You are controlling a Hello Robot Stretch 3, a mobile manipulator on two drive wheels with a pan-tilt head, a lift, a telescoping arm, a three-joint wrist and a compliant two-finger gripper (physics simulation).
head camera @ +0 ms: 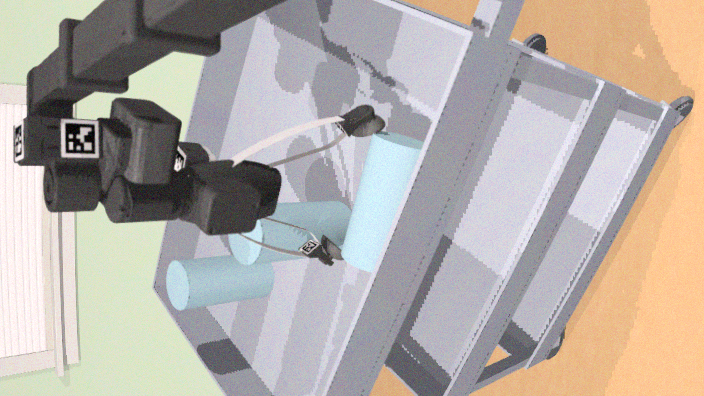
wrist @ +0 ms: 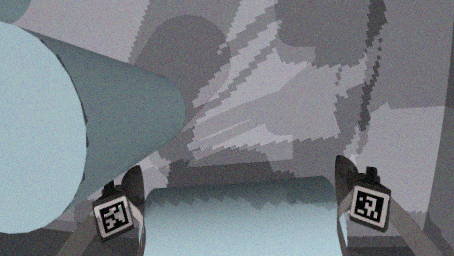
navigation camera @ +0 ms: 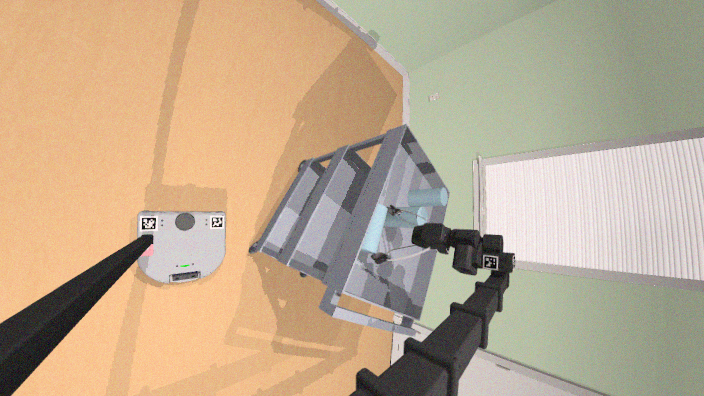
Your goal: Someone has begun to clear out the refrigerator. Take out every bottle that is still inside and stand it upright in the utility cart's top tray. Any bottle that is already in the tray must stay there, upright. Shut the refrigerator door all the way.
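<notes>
The cart's top tray point(head camera: 425, 200) point(navigation camera: 372, 190) holds several pale blue bottles. One bottle point(head camera: 382, 202) point(navigation camera: 375, 227) point(wrist: 240, 225) lies on its side along one long wall. A second bottle point(head camera: 300, 222) point(navigation camera: 407, 218) point(wrist: 40, 125) stands upright close beside it. A third bottle point(head camera: 225, 282) point(navigation camera: 425, 197) point(wrist: 12, 7) stands upright farther off. My gripper point(head camera: 348, 185) point(navigation camera: 387, 234) point(wrist: 238, 178) is down in the tray, with one fingertip against each end of the lying bottle. It is shut on that bottle. The refrigerator's inside and door cannot be made out.
The cart's two lower shelves point(head camera: 520, 155) point(navigation camera: 320, 225) show below the tray. A push handle point(navigation camera: 370, 321) sticks out at one end. The green wall point(head camera: 115, 300) point(navigation camera: 525, 100) with a white ribbed panel point(navigation camera: 595, 210) is behind the arm. The robot's base point(navigation camera: 200, 250) is on the floor.
</notes>
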